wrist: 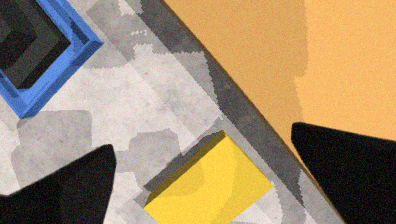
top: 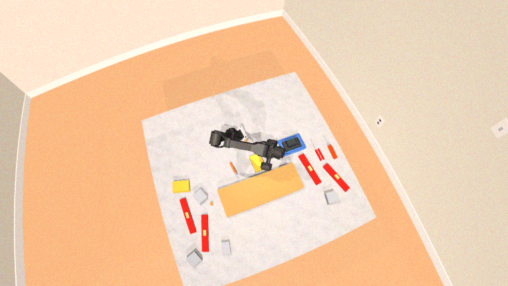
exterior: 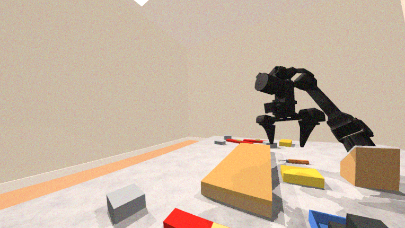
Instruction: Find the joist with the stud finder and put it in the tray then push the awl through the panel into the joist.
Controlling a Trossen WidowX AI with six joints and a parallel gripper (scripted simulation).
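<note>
Now: gripper tip 60 mm past the awl, 220 mm to the left of it and 120 mm above it. From my gripper tip the other things lie so: stud finder (80 mm behind, 220 mm to the left, 80 mm below); blue tray (80 mm behind, 210 mm to the left, 120 mm below); indicator square (70 mm behind, 240 mm to the left, 70 mm below).
</note>
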